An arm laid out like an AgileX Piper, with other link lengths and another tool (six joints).
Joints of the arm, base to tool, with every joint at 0 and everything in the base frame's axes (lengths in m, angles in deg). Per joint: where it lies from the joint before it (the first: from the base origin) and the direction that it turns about. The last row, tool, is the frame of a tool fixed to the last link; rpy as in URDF.
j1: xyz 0 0 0.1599 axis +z
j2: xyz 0 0 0 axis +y
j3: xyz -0.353 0 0.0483 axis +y
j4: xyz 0.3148 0 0.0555 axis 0.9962 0 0.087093
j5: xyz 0 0 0 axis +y
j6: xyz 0.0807 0 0.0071 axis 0.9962 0 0.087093
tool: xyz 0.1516 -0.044 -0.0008 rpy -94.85 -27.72 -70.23
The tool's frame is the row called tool.
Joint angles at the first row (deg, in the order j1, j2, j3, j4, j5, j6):
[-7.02, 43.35, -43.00, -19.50, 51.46, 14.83]
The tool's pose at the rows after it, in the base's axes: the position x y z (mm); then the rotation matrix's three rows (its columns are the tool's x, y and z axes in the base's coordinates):
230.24, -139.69, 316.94; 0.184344, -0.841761, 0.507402; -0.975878, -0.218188, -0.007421; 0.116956, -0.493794, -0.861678
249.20, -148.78, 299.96; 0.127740, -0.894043, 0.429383; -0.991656, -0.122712, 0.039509; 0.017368, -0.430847, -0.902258
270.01, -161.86, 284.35; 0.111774, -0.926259, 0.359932; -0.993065, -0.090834, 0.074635; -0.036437, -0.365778, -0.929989
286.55, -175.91, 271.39; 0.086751, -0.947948, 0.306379; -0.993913, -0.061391, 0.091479; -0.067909, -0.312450, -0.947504
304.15, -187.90, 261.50; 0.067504, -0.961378, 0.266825; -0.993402, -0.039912, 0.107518; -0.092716, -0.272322, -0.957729
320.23, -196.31, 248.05; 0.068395, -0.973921, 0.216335; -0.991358, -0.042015, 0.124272; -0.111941, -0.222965, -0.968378
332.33, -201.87, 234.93; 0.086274, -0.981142, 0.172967; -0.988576, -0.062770, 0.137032; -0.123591, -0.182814, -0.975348
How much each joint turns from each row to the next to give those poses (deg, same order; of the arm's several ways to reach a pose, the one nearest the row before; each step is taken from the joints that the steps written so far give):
[-3.45, 7.94, -4.29, 2.83, 3.19, 0.49]
[-3.82, 8.09, -4.05, 4.27, 1.90, -0.90]
[-2.87, 7.21, -3.47, 2.60, 0.76, -2.73]
[-1.87, 5.96, -3.13, 0.75, 0.73, -0.91]
[-1.17, 5.37, -3.48, 0.56, 0.81, -0.53]
[-0.36, 4.97, -2.86, 0.14, 0.86, -0.93]
[-0.09, 3.66, -1.70, 0.04, 0.26, -1.52]

